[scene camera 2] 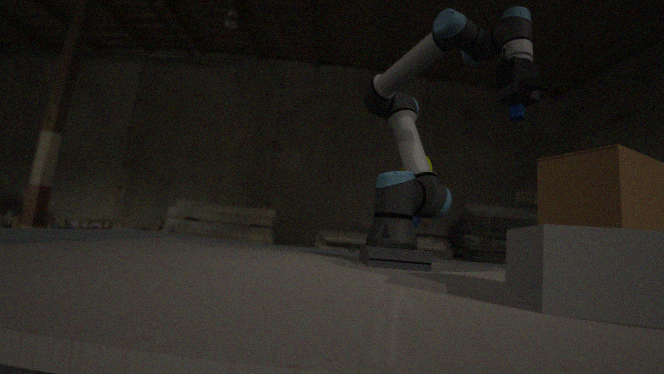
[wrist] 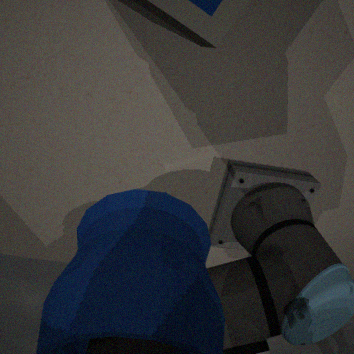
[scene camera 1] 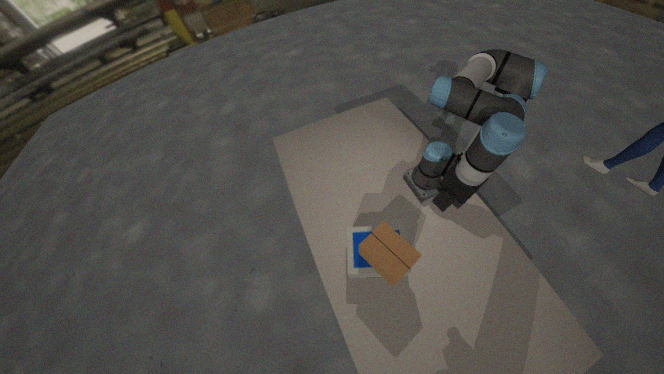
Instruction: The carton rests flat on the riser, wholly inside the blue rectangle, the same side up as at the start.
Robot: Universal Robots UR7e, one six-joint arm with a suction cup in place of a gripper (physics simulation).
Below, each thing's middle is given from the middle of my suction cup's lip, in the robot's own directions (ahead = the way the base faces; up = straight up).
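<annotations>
The grey riser (scene camera 2: 597, 273) is 350 mm below my suction cup, 200 mm ahead of it and 60 mm to the right of it. As for the brown carton (scene camera 2: 608, 186), it is 10 mm to the right of my suction cup, 230 mm below it and 200 mm ahead of it.
</annotations>
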